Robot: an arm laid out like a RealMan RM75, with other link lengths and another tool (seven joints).
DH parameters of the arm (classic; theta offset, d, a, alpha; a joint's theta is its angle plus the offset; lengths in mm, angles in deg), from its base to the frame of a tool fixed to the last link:
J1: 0 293.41 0 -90
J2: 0 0 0 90
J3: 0 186.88 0 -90
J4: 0 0 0 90
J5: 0 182.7 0 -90
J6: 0 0 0 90
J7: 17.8 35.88 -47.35 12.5
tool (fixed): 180 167.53 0 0
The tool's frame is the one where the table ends.
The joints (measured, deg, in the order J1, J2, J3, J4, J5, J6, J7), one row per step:
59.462 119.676 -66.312 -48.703 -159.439 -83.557 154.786
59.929 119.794 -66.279 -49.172 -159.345 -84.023 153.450
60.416 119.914 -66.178 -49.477 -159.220 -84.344 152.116
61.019 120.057 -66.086 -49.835 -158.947 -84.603 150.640
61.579 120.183 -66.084 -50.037 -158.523 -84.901 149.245
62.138 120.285 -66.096 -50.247 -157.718 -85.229 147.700
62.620 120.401 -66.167 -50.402 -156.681 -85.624 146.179
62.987 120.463 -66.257 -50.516 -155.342 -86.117 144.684
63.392 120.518 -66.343 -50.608 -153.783 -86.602 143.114
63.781 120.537 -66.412 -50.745 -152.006 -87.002 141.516
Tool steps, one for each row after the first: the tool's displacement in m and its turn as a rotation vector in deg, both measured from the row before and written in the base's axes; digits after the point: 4 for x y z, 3 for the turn. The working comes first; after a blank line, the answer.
Tool pose at each row, in the base's axes (x y z in m, rotation vector in deg; the steps are taken from these numbers as rounded here):
0.1516 0.4088 0.0380 79.928 122.297 48.495
0.1453 0.4096 0.0371 77.797 123.826 48.125
0.1392 0.4104 0.0359 75.791 125.323 47.737
0.1314 0.4115 0.0343 73.528 127.166 47.330
0.1244 0.4117 0.0321 71.411 128.852 46.644
0.1163 0.4114 0.0292 69.273 130.864 45.633
0.1084 0.4101 0.0255 67.278 132.879 44.273
0.1010 0.4079 0.0215 65.553 134.899 42.563
0.0927 0.4055 0.0172 63.770 137.133 40.672
0.0835 0.4030 0.0132 62.021 139.589 38.776

-0.0063 0.0008 -0.0009 -0.890 -0.079 1.700
-0.0061 0.0008 -0.0012 -0.841 0.001 1.634
-0.0078 0.0011 -0.0016 -0.886 0.142 1.947
-0.0070 0.0002 -0.0022 -1.025 0.179 1.737
-0.0081 -0.0003 -0.0029 -1.200 0.486 1.855
-0.0079 -0.0013 -0.0037 -1.371 0.643 1.716
-0.0074 -0.0022 -0.0040 -1.503 0.864 1.515
-0.0083 -0.0024 -0.0043 -1.589 1.068 1.620
-0.0092 -0.0025 -0.0040 -1.516 1.314 1.713

